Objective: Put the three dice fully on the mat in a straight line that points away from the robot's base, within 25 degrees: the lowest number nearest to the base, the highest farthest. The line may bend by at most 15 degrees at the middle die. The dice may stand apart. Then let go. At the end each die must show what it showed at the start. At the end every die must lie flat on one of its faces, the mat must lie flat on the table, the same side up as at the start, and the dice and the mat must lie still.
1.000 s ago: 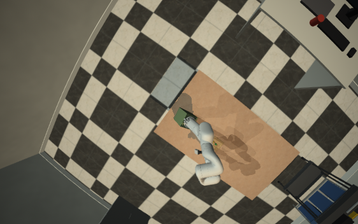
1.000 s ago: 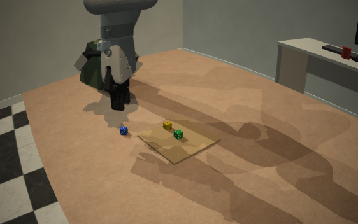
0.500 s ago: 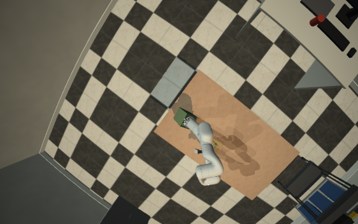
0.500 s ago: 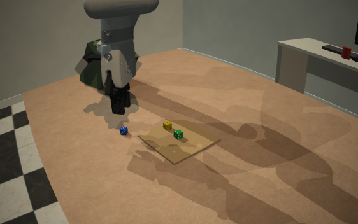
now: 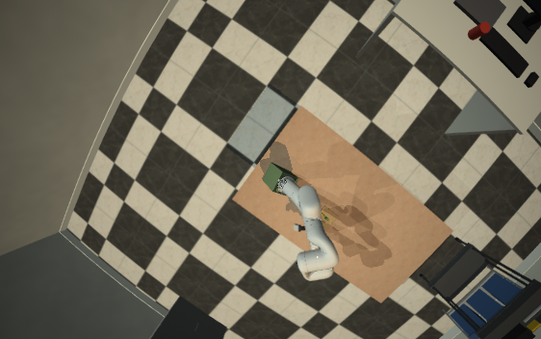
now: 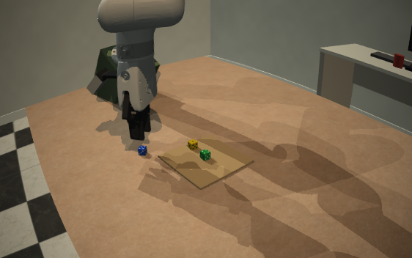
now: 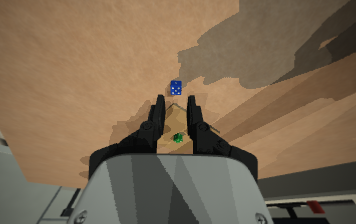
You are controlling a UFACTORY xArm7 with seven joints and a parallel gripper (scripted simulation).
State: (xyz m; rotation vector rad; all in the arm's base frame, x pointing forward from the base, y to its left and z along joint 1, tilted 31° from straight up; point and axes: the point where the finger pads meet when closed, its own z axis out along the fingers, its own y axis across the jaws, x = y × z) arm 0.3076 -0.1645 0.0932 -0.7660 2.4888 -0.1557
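Right now the blue die is 6 cm below my hand. Round my hand: tan mat 11 cm ahead, 8 cm to the left, 6 cm below; then green die 11 cm ahead, 8 cm to the left, 5 cm below; then yellow die 9 cm to the left, 6 cm ahead, 5 cm below.
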